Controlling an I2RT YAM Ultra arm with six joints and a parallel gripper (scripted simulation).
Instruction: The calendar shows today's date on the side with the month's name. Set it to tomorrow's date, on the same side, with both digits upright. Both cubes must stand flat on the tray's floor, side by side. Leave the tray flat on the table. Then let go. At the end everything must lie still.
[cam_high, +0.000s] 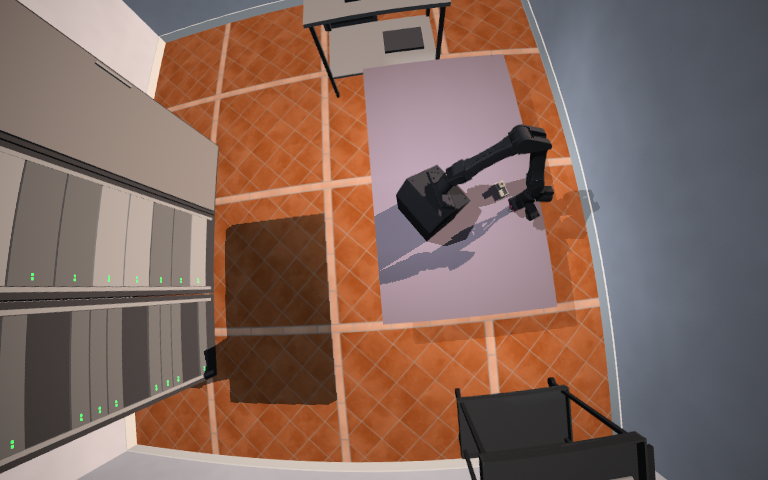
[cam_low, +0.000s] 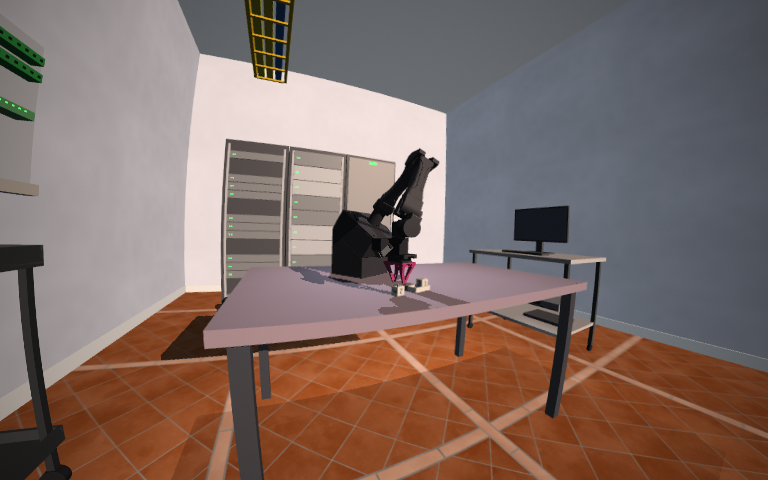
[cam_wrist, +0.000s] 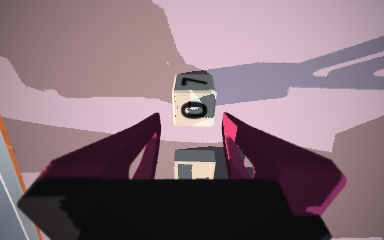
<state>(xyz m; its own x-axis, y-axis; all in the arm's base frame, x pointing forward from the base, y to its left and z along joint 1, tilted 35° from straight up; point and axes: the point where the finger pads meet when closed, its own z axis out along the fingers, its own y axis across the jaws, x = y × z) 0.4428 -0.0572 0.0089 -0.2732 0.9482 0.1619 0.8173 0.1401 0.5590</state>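
My hand is 30 mm above the cream digit cube. Round my hand: cream tray: 40 mm behind, 100 mm to the left, 40 mm below.
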